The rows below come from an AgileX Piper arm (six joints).
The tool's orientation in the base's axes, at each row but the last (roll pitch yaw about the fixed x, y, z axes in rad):
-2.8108, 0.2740, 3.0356
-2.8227, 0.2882, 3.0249
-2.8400, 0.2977, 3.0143
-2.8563, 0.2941, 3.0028
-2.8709, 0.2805, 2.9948
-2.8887, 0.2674, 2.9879
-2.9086, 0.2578, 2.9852
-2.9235, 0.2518, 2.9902
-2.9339, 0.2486, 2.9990
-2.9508, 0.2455, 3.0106
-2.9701, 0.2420, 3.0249
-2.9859, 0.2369, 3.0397
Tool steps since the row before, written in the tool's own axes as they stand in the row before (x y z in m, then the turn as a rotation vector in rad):
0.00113, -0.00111, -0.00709, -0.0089, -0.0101, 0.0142
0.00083, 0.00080, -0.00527, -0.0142, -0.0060, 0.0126
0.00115, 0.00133, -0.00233, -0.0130, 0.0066, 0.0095
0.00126, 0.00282, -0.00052, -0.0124, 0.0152, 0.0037
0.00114, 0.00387, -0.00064, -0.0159, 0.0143, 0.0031
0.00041, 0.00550, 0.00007, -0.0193, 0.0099, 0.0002
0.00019, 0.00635, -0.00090, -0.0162, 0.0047, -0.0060
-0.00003, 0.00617, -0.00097, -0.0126, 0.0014, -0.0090
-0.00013, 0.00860, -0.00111, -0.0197, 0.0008, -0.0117
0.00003, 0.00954, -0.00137, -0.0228, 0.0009, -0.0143
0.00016, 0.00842, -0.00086, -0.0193, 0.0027, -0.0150
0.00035, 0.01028, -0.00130, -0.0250, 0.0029, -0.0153
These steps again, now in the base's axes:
-0.00285, 0.00156, 0.00650, 0.0098, -0.0153, -0.0074
-0.00185, 0.00265, 0.00432, 0.0152, -0.0115, -0.0056
-0.00137, 0.00215, 0.00141, 0.0160, 0.0015, -0.0067
-0.00072, 0.00298, -0.00065, 0.0159, 0.0115, -0.0039
-0.00040, 0.00400, -0.00072, 0.0189, 0.0103, -0.0021
0.00080, 0.00525, -0.00150, 0.0206, 0.0065, 0.0025
0.00096, 0.00631, -0.00062, 0.0152, 0.0036, 0.0087
0.00106, 0.00614, -0.00037, 0.0105, 0.0018, 0.0114
0.00152, 0.00851, -0.00063, 0.0166, 0.0008, 0.0158
0.00134, 0.00953, -0.00046, 0.0191, 0.0011, 0.0190
0.00097, 0.00839, -0.00061, 0.0158, 0.0034, 0.0185
0.00079, 0.01033, -0.00038, 0.0213, 0.0031, 0.0201

